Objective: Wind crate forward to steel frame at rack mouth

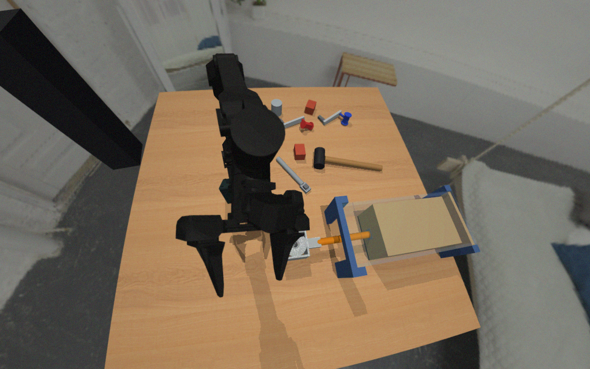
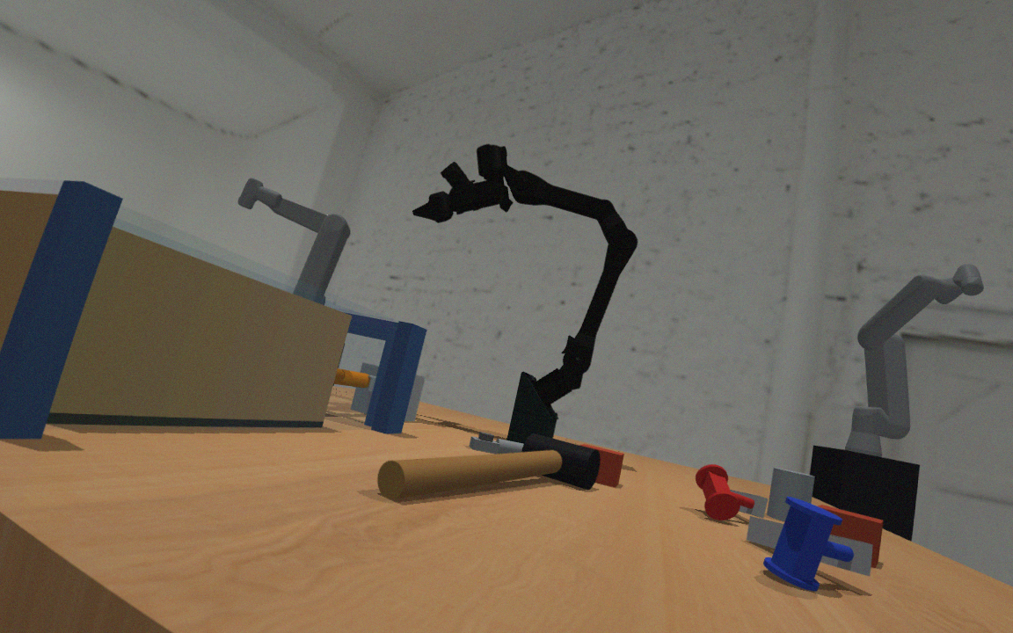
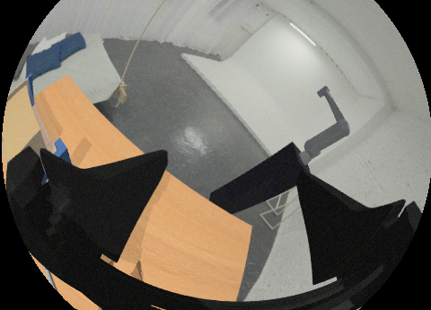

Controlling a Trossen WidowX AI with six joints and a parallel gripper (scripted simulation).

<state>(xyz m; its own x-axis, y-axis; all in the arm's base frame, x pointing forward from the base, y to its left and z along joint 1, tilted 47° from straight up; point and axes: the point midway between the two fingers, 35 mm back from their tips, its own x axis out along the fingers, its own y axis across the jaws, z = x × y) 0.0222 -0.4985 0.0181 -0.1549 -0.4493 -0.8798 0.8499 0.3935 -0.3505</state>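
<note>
Now: gripper tip 280 mm short of the red-knobbed winch handle, 680 mm to the right of it and 450 mm above it. Round my gripper tip: winch 110 mm ahead, 90 mm to the left, 440 mm below; then red knob 320 mm ahead, 660 mm to the left, 440 mm below; then blue steel frame 280 mm ahead, 80 mm to the left, 360 mm below.
</note>
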